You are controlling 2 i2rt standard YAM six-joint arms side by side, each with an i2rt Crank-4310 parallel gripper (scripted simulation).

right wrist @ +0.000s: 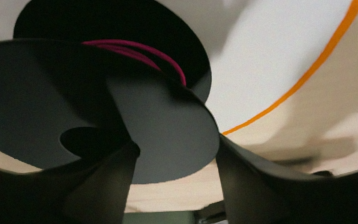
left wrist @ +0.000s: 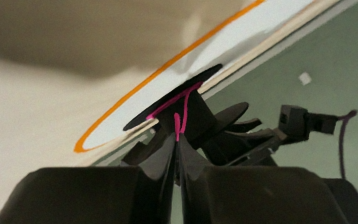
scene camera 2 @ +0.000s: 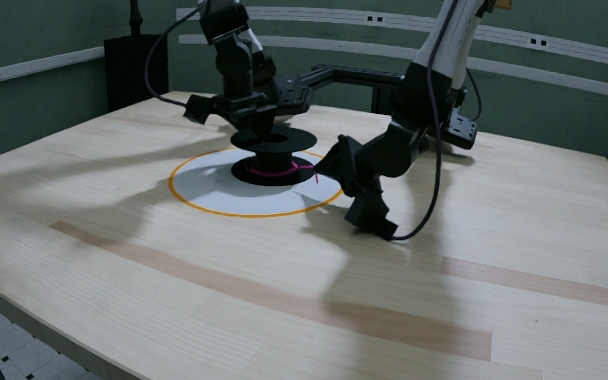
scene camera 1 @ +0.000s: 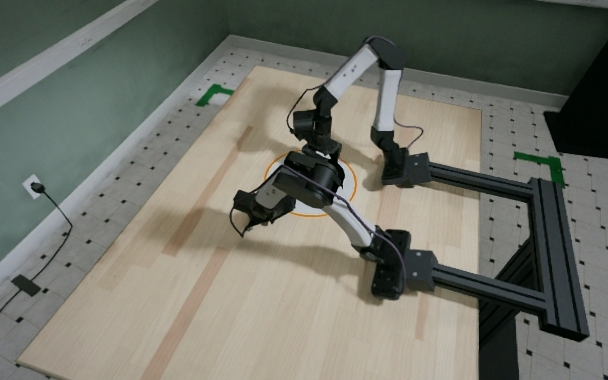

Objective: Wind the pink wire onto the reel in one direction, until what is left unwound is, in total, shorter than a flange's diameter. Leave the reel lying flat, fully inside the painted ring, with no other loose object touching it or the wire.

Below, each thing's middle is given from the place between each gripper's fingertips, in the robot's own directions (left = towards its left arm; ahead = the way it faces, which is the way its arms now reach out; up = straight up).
Labels:
I see the black reel [scene camera 2: 269,157] 50 mm to the left of my right hand, 30 mm ahead of it and 20 mm below it.
My left hand [scene camera 2: 314,170] is 7 cm past the black reel, 10 cm to the left of it and 1 cm above it.

